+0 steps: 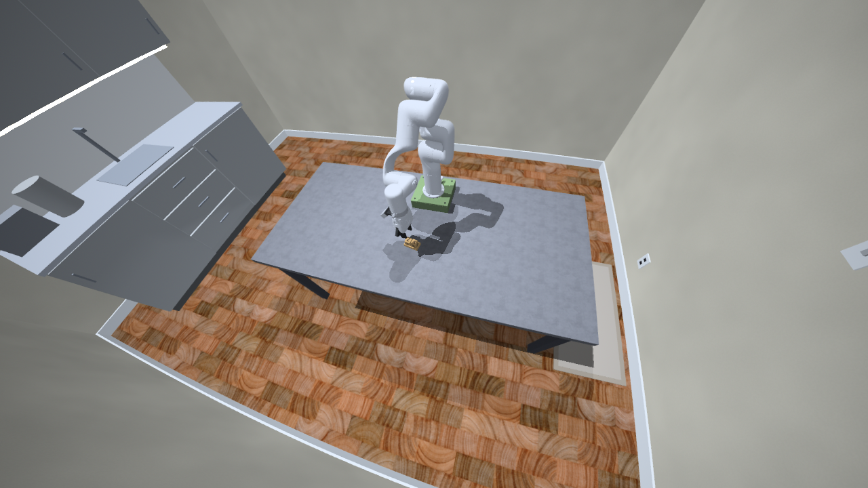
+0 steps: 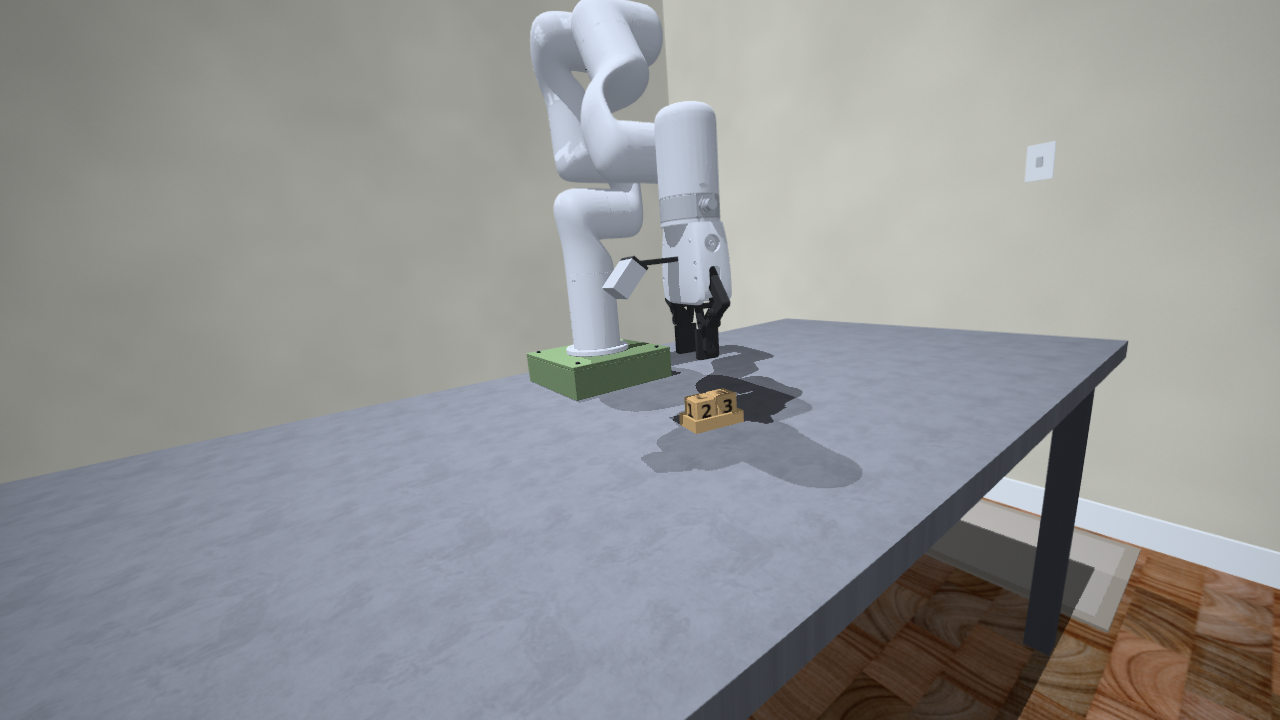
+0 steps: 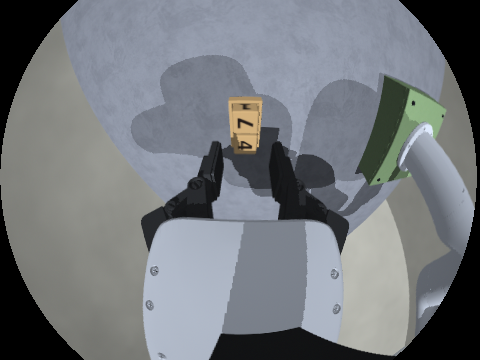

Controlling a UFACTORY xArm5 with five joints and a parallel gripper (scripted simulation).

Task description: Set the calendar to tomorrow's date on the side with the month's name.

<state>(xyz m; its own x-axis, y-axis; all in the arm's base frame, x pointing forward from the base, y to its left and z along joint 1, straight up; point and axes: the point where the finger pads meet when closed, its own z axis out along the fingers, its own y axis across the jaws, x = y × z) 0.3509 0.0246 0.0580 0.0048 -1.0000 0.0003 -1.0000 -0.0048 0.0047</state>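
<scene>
The wooden calendar tray is 110 mm below my hand and 20 mm to the left of it.
</scene>
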